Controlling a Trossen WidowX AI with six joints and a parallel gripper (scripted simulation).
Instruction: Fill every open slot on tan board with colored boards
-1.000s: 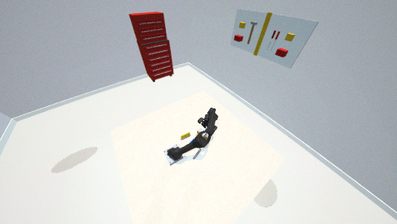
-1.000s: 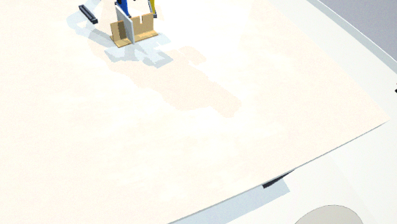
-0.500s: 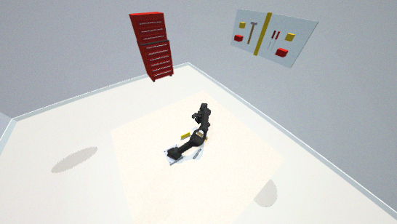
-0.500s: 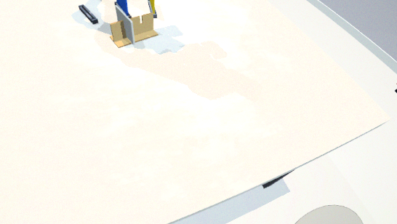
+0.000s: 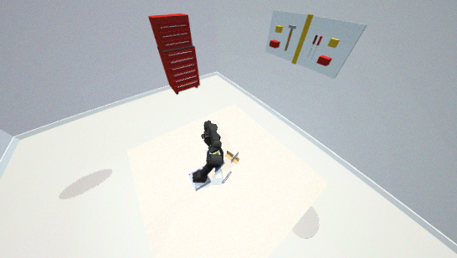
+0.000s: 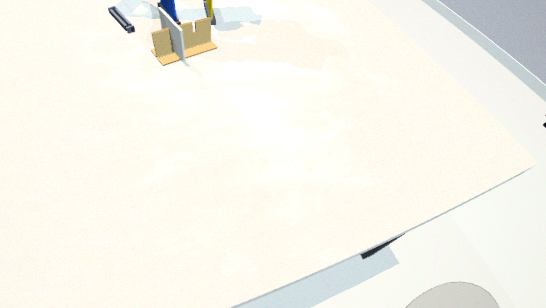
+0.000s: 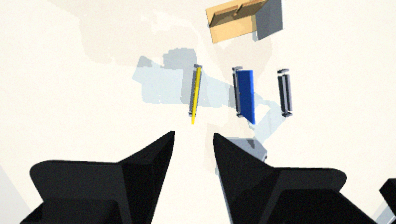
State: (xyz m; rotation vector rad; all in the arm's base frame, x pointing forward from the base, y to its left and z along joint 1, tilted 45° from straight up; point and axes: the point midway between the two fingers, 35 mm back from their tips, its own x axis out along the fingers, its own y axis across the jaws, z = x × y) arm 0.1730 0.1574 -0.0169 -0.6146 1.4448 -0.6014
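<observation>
My gripper tip is now 2 cm short of the yellow board and 14 cm above it. Round my gripper tip: blue board 2 cm ahead, 10 cm to the right, 14 cm below; then white board 18 cm ahead, 11 cm to the right, 13 cm below; then tan board 17 cm ahead, 8 cm to the right, 15 cm below.
</observation>
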